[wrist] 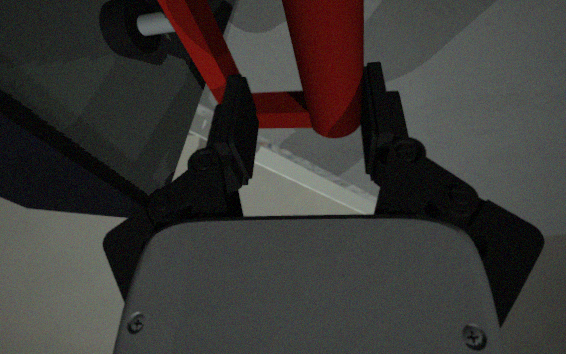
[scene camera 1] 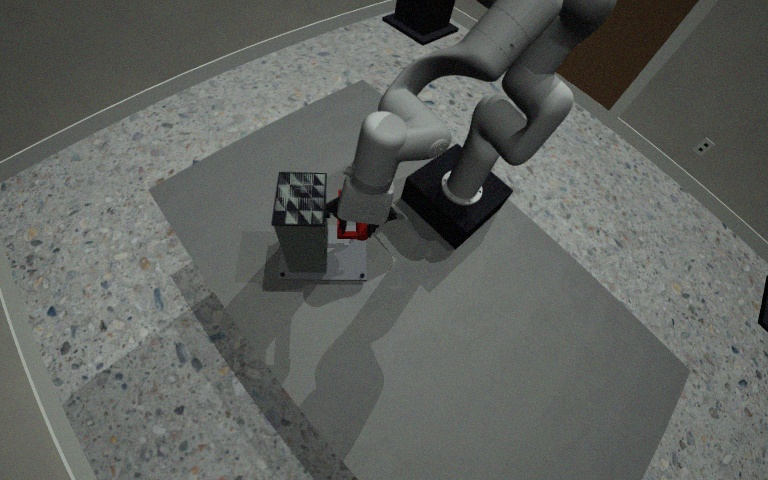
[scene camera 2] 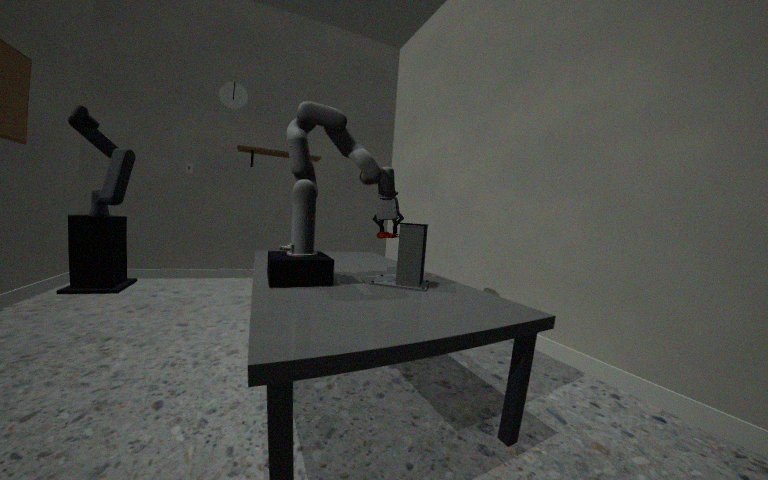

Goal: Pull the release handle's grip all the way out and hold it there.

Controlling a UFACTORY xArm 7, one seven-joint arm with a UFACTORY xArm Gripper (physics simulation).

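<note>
The release handle is a red frame with a thick round grip on its outer side. It stands out from the side of a tall dark box. In the wrist view a short pale rod shows between a black collar on the box and the frame. My gripper is partly open and straddles the grip. The right finger is right against the grip or very close to it. A gap shows between the grip and the left finger, which sits inside the frame. The fingertips are hidden in scene camera 1.
The box stands on a pale baseplate on the grey table. The arm's black base block stands near it. Another arm on a black pedestal stands apart on the floor.
</note>
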